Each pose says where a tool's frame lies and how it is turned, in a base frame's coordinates. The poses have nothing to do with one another.
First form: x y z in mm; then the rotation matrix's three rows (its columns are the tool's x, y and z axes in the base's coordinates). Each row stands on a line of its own.
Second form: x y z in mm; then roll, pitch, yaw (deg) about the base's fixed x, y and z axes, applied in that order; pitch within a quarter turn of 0, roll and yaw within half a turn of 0. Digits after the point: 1 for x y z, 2 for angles.
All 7 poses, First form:
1:
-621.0 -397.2 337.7
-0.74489 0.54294 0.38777
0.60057 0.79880 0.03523
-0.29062 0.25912 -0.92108
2:
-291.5 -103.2 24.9
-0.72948 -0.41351 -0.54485
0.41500 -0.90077 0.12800
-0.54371 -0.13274 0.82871
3:
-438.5 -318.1 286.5
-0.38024 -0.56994 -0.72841
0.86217 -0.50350 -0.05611
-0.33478 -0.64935 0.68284
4:
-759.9 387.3 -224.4
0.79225 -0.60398 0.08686
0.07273 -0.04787 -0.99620
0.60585 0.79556 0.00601
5:
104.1 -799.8 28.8
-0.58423 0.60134 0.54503
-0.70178 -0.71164 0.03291
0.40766 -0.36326 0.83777
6:
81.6 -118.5 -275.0
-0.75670 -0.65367 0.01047
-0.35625 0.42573 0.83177
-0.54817 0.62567 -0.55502
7:
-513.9 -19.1 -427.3
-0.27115 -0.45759 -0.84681
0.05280 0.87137 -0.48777
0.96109 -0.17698 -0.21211
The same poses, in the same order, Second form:
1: -621.0 -397.2 337.7 164.29 16.90 141.12
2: -291.5 -103.2 24.9 -9.10 32.94 150.36
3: -438.5 -318.1 286.5 -43.56 19.56 113.80
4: -759.9 387.3 -224.4 89.57 -37.29 5.25
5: 104.1 -799.8 28.8 -23.44 -24.06 -129.78
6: 81.6 -118.5 -275.0 131.58 33.24 -154.79
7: -513.9 -19.1 -427.3 -140.16 -73.96 168.98
